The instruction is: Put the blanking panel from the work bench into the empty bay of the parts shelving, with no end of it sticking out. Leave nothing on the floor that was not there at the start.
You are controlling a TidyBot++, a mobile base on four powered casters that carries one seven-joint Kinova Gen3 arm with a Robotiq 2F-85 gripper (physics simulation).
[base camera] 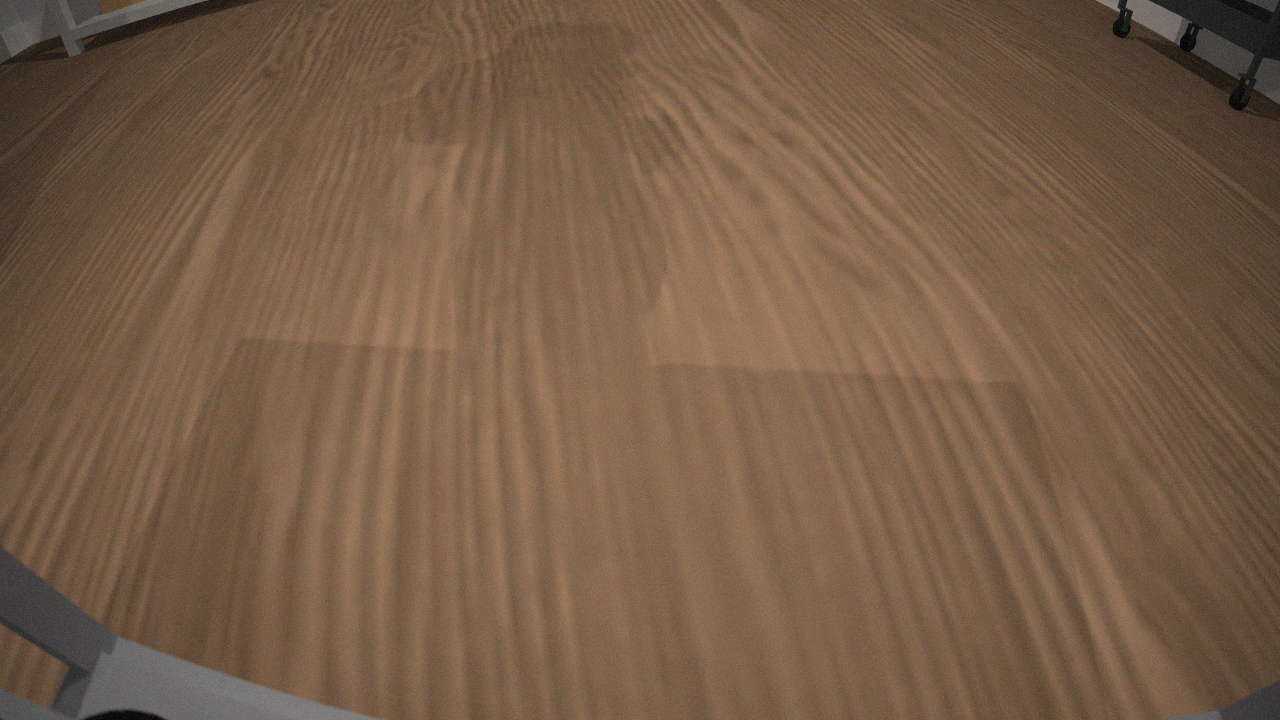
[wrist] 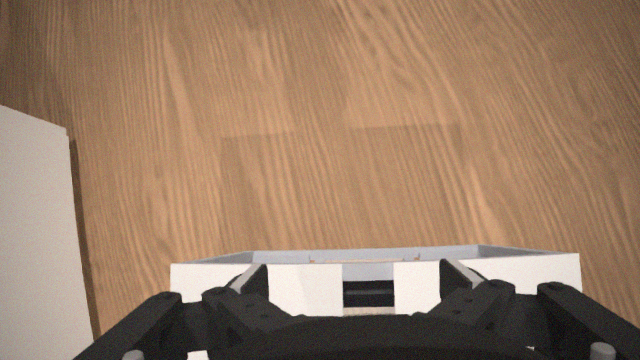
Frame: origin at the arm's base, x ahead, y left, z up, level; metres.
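Where they show: gripper, fingertip midpoint: (wrist: 353, 281).
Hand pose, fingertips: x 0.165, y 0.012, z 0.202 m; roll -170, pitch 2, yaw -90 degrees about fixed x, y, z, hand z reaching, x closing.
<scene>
After its pixels a point has its place.
My gripper (wrist: 353, 281) @(x 0.165, y 0.012, z 0.202 m) is open in the wrist view, with its two black fingers wide apart and no object between them. Below and behind the fingers is the white front of what looks like my own base. The blanking panel and the work bench cannot be made out in either view. At the upper left of the base camera view, the foot and low rail of a pale metal frame (base camera: 71, 35) @(x 1.569, y 1.771, z -0.336 m) show, with a bit of something yellow above the rail. It may be part of the parts shelving; no bay can be seen.
A dark cart (base camera: 1203, 19) @(x 1.504, y -1.182, z -0.249 m) on black casters stands at the upper right of the base camera view, near a pale wall. A large pale flat-topped block (wrist: 37, 225) @(x 0.208, y 0.765, z -0.235 m) lies along the left of the wrist view. Wooden floor (base camera: 626, 268) @(x 0.537, y 0.050, z -0.396 m) (wrist: 325, 175) @(x 0.325, y 0.084, z -0.396 m) lies ahead.
</scene>
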